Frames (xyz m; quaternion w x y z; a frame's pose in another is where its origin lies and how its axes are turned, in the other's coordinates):
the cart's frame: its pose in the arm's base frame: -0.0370 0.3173 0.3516 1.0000 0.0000 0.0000 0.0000
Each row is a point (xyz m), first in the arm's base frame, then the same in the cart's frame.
Working: the arm's base frame: its pose in the cart's frame: 0.0370 -0.3173 -0.3516 1.0000 0.0000 0.0000 0.0000

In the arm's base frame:
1: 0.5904 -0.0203 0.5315
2: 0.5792 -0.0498 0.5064
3: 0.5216 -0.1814 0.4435
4: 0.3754 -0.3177 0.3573
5: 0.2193 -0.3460 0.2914
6: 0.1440 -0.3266 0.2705
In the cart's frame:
1: 0.6274 -0.3376 0.1799
2: 0.6162 -0.3671 0.1548
3: 0.5586 -0.4987 0.0919
4: 0.4124 -0.6350 0.0057
5: 0.2563 -0.6633 -0.0602
6: 0.1810 -0.6439 -0.0811

